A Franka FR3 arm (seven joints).
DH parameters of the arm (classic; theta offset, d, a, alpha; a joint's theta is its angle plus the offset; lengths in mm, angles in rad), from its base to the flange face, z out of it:
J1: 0 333 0 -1.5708
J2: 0 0 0 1.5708
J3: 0 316 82.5 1.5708
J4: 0 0 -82.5 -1.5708
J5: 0 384 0 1.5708
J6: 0 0 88 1.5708
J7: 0 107 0 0
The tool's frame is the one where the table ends.
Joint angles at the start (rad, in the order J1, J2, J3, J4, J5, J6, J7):
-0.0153 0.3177 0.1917 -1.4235 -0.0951 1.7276 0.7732
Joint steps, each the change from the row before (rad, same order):
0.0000 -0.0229 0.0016 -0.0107 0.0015 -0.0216 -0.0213
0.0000 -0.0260 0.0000 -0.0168 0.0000 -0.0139 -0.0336
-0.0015 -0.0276 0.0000 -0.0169 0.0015 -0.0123 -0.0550
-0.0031 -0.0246 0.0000 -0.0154 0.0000 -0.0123 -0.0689
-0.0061 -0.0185 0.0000 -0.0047 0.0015 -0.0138 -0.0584
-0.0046 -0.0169 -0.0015 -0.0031 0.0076 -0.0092 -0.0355
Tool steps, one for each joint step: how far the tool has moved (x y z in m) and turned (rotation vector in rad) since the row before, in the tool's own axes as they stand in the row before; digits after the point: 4 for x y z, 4 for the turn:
-0.0067 0.0039 -0.0078 -0.0084 -0.0053 -0.0228
-0.0067 0.0047 -0.0072 -0.0071 -0.0005 -0.0341
-0.0066 0.0053 -0.0080 -0.0043 0.0007 -0.0536
-0.0057 0.0056 -0.0066 -0.0059 -0.0003 -0.0659
-0.0034 0.0061 -0.0076 -0.0020 0.0005 -0.0516
-0.0033 0.0049 -0.0077 0.0056 0.0013 -0.0282

